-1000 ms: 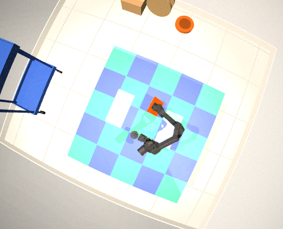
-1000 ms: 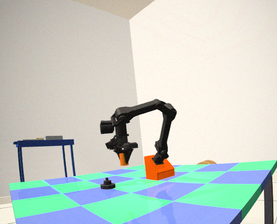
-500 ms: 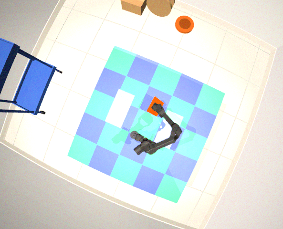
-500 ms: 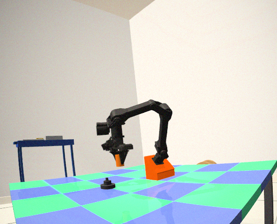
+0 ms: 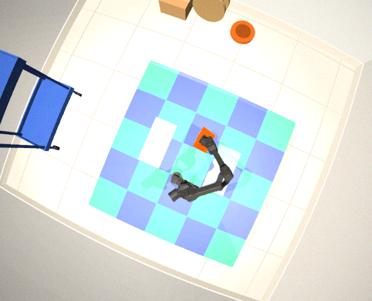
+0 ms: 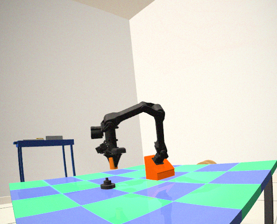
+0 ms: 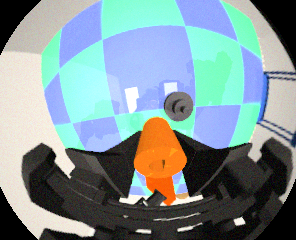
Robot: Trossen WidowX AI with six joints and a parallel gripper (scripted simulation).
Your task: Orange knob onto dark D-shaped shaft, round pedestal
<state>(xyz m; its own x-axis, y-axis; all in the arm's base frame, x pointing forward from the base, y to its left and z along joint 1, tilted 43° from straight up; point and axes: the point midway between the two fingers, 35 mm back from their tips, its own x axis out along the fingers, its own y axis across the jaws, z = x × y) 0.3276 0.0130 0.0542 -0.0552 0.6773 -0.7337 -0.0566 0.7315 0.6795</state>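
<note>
Now: the dark round pedestal 90 mm below my gripper tip, 70 mm to the right of it and 20 mm ahead of it. Round my gripper tip: orange knob (20 mm above).
</note>
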